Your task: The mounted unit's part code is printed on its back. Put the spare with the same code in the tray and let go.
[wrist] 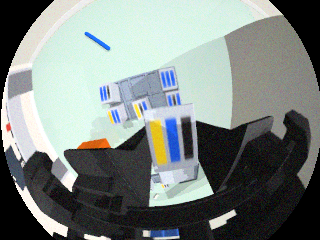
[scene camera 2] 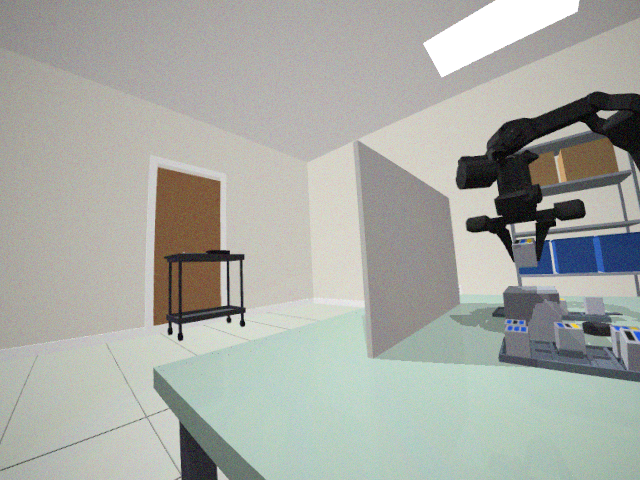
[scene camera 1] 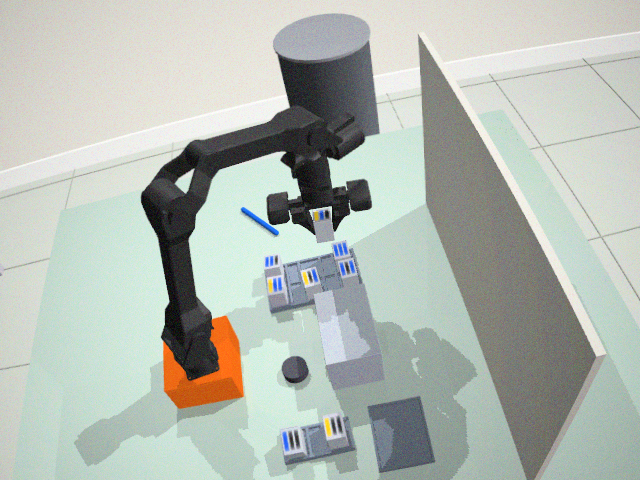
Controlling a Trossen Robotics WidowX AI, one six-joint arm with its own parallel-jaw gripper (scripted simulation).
Labels:
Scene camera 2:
my gripper: 526,261
tall grey block: 539,306
tall panel: 410,278

